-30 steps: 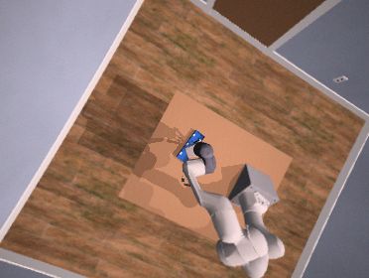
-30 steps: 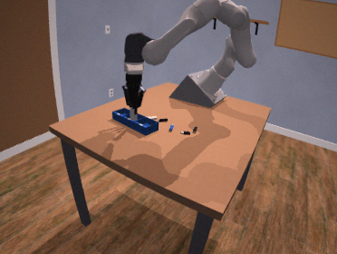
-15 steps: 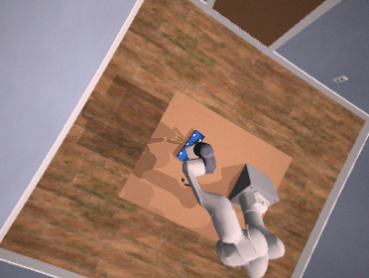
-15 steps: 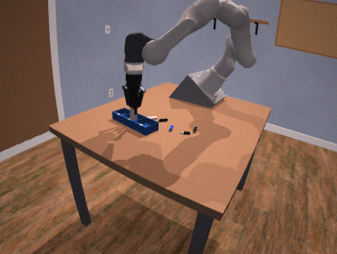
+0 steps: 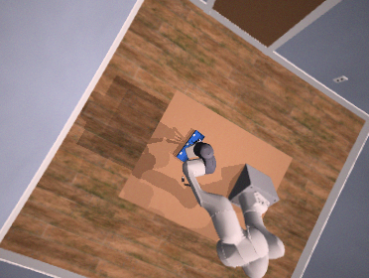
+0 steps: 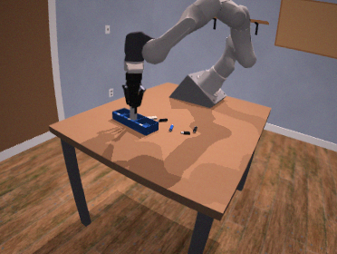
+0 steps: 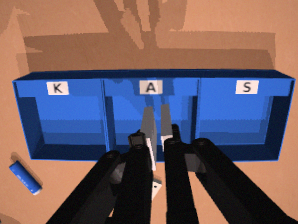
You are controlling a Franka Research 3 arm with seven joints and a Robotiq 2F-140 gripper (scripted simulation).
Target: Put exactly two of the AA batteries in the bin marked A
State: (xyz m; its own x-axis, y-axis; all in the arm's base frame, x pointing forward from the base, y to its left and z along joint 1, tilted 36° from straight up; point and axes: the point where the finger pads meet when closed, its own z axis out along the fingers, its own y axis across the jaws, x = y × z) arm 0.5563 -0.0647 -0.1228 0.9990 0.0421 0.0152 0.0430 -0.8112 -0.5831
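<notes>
My gripper is now 4 cm above the blue bin and 1 cm to the right of it. Also, from my hand: blue AA battery 18 cm to the left, 7 cm behind, 5 cm below; white domino 10 cm behind, 5 cm below, 3 cm to the left; dark AA battery 12 cm behind, 10 cm to the left, 5 cm below.
</notes>
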